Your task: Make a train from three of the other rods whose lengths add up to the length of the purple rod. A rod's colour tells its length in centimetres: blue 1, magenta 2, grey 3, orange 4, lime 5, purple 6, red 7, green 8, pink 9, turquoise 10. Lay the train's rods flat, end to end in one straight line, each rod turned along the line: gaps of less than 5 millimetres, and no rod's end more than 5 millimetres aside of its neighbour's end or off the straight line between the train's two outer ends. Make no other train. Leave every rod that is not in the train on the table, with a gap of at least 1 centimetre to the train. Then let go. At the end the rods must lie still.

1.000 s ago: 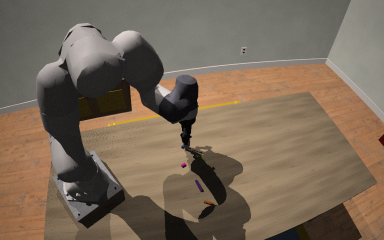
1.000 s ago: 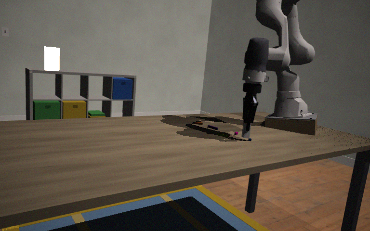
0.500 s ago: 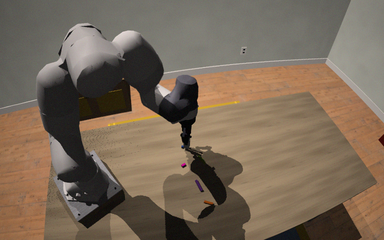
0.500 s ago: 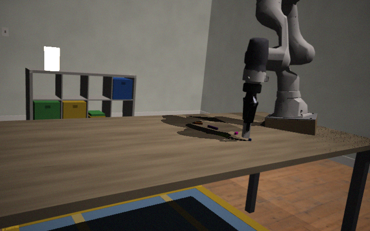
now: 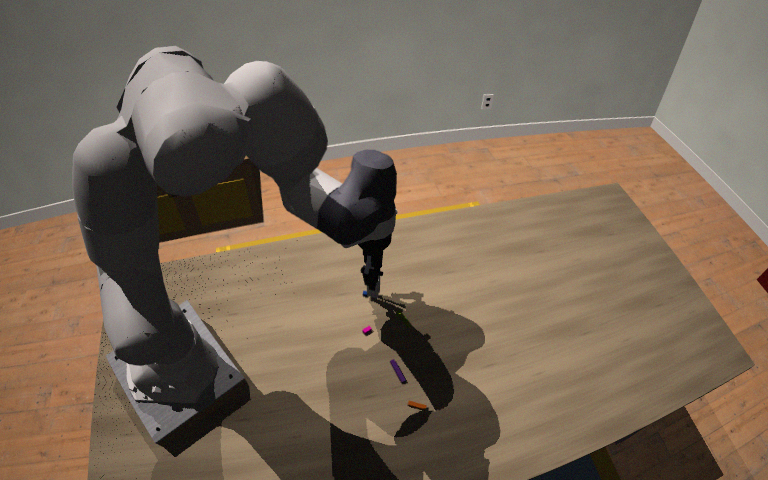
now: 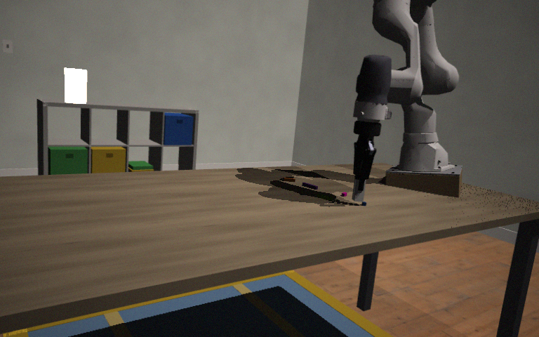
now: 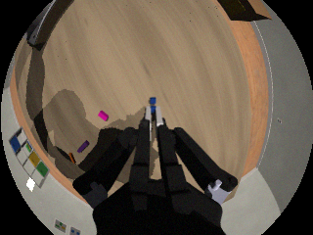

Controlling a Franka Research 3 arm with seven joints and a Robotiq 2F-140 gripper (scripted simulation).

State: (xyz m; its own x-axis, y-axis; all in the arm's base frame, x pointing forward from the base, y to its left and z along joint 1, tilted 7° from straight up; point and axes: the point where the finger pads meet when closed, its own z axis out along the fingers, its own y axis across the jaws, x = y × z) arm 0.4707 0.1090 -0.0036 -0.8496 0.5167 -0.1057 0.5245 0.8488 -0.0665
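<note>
My hand is 310 mm to the left of the orange rod and 40 mm above it. Round my hand: lime rod 90 mm to the right, 50 mm ahead, 40 mm below; magenta rod 90 mm to the right, 40 mm below, 40 mm behind; purple rod 220 mm to the right, 40 mm below, 10 mm behind.
</note>
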